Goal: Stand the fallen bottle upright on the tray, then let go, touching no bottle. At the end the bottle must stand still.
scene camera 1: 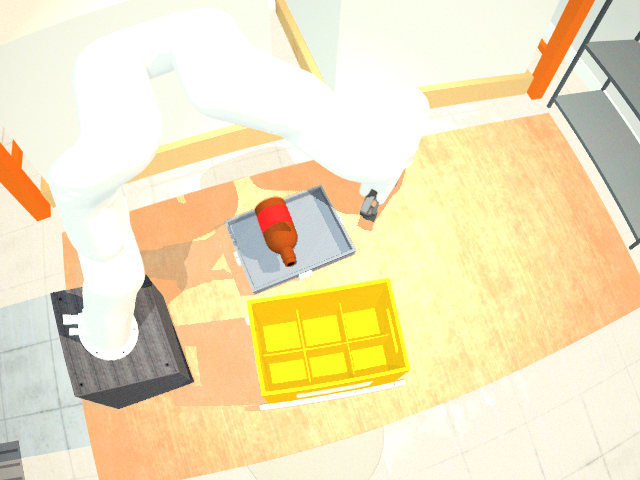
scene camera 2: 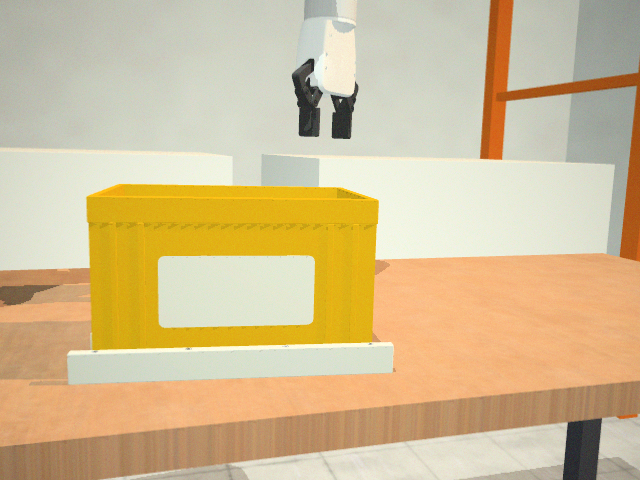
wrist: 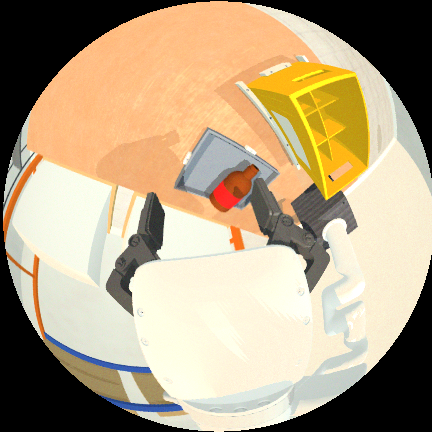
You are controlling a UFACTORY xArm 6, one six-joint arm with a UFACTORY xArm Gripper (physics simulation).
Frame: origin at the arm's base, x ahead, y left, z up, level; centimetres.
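Seen in the pictures: gripper, fingertip midpoint: (scene camera 1: 378, 199) (scene camera 2: 325, 137) (wrist: 205, 194); arm's base at its link origin: (scene camera 1: 108, 330) (wrist: 333, 229).
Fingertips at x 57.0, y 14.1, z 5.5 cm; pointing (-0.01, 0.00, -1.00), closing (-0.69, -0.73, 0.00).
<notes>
Offsets run from my fingertips to a thing's top centre. "spot": to the spot under its first point.
A brown bottle {dx -18.7, dy +6.2, dz -16.1 cm} (scene camera 1: 278, 229) (wrist: 232, 191) with a red label lies on its side in the grey tray {dx -16.8, dy +6.4, dz -21.4 cm} (scene camera 1: 342, 223) (wrist: 243, 145). In scene camera 1 its neck points toward the yellow crate and its base end is at the tray's back rim. My gripper (scene camera 1: 369, 206) (scene camera 2: 325, 135) (wrist: 205, 194) is open and empty. It hangs well above the table, fingers pointing down in scene camera 2, and shows to the right of the tray in scene camera 1, apart from the bottle. The bottle and tray do not show in scene camera 2, where the crate stands in front.
A yellow crate {dx -14.8, dy -22.3, dz -6.5 cm} (scene camera 1: 326, 294) (scene camera 2: 232, 211) (wrist: 327, 186) with empty compartments stands near the tray, with a white strip {spot: dx -15.1, dy -32.0, dz -20.9 cm} (scene camera 1: 333, 395) (scene camera 2: 230, 364) along its side. The arm's dark base block (scene camera 1: 155, 356) (wrist: 320, 205) is at the left in scene camera 1. White blocks (scene camera 2: 465, 206) stand behind the table.
</notes>
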